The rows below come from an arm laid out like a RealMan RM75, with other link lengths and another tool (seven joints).
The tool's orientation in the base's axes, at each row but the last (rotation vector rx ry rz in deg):
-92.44, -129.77, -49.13
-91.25, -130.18, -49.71
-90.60, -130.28, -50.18
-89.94, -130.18, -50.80
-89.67, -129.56, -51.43
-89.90, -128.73, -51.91
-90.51, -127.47, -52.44
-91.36, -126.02, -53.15
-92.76, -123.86, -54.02
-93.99, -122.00, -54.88
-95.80, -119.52, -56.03
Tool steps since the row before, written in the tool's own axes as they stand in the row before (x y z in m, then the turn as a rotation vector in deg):
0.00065, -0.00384, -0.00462, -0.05, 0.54, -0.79
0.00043, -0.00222, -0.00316, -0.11, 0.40, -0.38
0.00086, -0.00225, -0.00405, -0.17, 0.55, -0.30
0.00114, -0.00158, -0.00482, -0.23, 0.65, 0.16
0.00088, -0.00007, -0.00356, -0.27, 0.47, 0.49
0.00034, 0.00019, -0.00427, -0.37, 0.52, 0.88
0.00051, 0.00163, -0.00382, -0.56, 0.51, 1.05
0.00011, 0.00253, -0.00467, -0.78, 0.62, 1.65
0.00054, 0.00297, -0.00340, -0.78, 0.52, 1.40
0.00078, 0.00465, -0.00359, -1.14, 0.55, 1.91
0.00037, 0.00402, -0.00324, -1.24, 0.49, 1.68
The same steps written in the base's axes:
-0.00443, -0.00302, 0.00278, 0.40, -0.38, 0.78
-0.00264, -0.00204, 0.00200, 0.35, -0.22, 0.38
-0.00295, -0.00227, 0.00289, 0.53, -0.18, 0.34
-0.00255, -0.00241, 0.00384, 0.70, 0.08, -0.02
-0.00090, -0.00153, 0.00321, 0.60, 0.21, -0.36
-0.00055, -0.00234, 0.00355, 0.74, 0.38, -0.70
0.00076, -0.00167, 0.00376, 0.83, 0.34, -0.94
0.00161, -0.00240, 0.00446, 1.09, 0.58, -1.48
0.00205, -0.00132, 0.00384, 0.96, 0.40, -1.32
0.00351, -0.00115, 0.00463, 1.19, 0.47, -1.90
0.00309, -0.00150, 0.00387, 1.12, 0.24, -1.82

